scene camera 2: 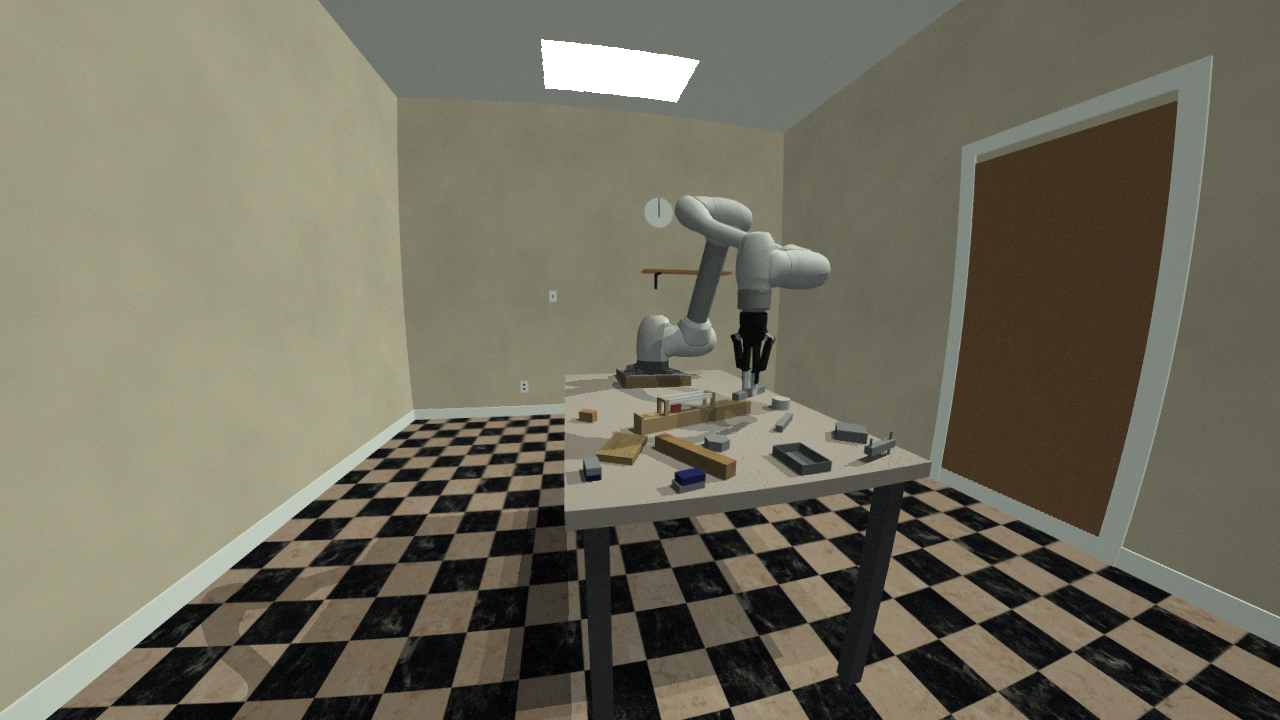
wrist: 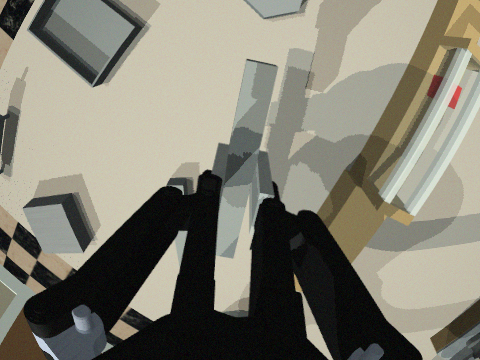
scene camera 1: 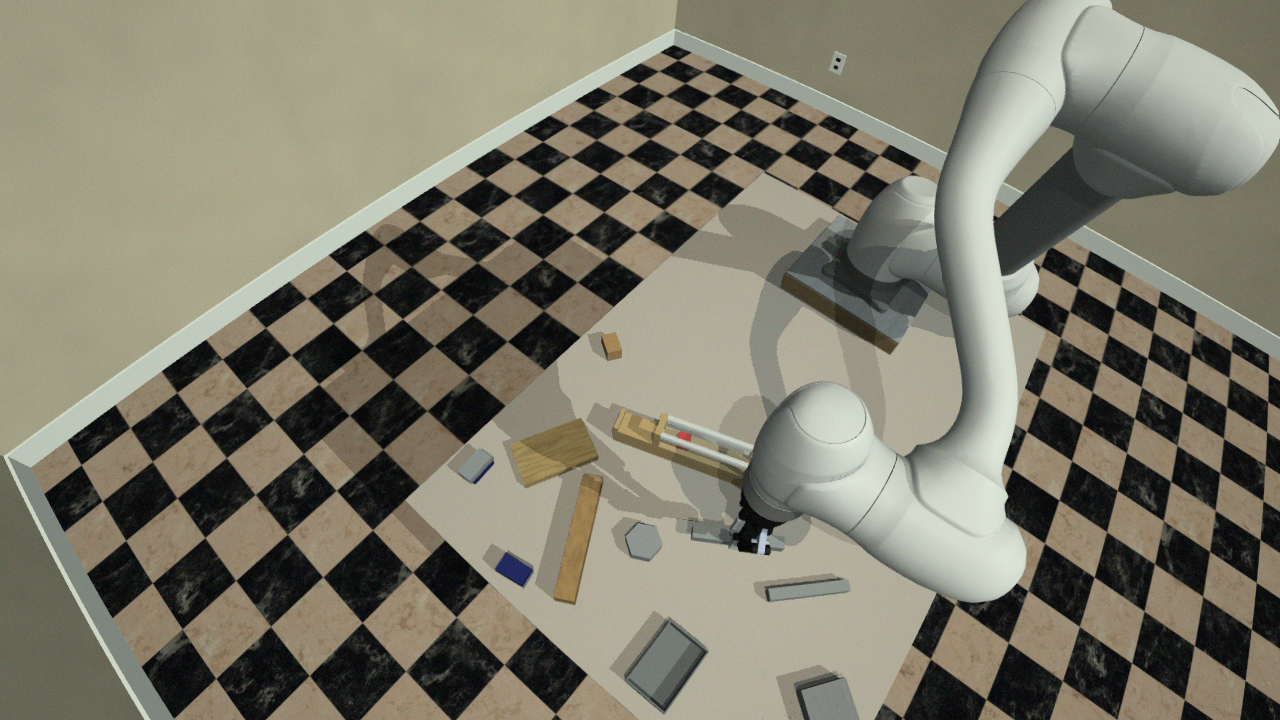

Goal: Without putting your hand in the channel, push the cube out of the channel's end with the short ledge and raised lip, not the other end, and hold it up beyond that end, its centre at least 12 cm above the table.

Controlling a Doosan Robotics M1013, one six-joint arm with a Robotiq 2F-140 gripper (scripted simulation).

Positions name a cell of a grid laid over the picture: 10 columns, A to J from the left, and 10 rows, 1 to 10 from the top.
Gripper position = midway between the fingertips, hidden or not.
Labels:
gripper: scene camera 2 F6; wrist E5; scene camera 1 F8
wooden slab: scene camera 2 E7; scene camera 1 E7; not seen in the wrist view (out of frame)

